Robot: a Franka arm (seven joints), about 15 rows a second.
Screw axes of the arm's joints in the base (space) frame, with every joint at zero. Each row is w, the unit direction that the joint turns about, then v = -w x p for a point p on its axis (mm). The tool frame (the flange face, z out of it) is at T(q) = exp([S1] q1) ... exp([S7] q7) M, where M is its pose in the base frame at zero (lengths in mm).
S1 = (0, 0, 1, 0, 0, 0)
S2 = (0, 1, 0, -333, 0, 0)
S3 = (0, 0, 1, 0, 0, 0)
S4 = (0, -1, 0, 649, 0, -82.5)
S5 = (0, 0, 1, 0, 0, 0)
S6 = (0, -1, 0, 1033, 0, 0)
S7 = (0, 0, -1, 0, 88, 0)
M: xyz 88 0 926 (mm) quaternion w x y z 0 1 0 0
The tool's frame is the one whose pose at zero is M.
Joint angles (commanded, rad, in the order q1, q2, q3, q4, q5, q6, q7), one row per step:
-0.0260 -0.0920 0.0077 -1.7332 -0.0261 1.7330 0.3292
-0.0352 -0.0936 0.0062 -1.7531 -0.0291 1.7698 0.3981
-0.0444 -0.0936 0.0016 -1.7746 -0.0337 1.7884 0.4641
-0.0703 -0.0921 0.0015 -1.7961 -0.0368 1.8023 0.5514
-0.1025 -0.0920 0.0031 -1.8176 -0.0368 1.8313 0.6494
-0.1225 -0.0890 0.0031 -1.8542 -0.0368 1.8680 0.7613
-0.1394 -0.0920 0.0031 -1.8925 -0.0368 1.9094 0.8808
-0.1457 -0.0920 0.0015 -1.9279 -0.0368 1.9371 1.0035
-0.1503 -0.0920 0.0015 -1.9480 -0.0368 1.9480 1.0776
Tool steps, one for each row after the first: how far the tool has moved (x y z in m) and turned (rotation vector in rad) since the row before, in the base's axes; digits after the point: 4 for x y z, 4 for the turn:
0.0021 -0.0060 -0.0052 0.0037 -0.0205 -0.0780
0.0003 -0.0079 -0.0087 0.0031 0.0007 -0.0783
-0.0005 -0.0143 -0.0100 0.0063 0.0058 -0.1119
-0.0002 -0.0165 -0.0077 0.0090 -0.0117 -0.1270
0.0000 -0.0108 -0.0160 0.0117 -0.0024 -0.1299
-0.0016 -0.0089 -0.0131 0.0115 -0.0118 -0.1342
-0.0018 -0.0040 -0.0147 0.0136 0.0016 -0.1289
-0.0018 -0.0022 -0.0088 0.0082 0.0055 -0.0779

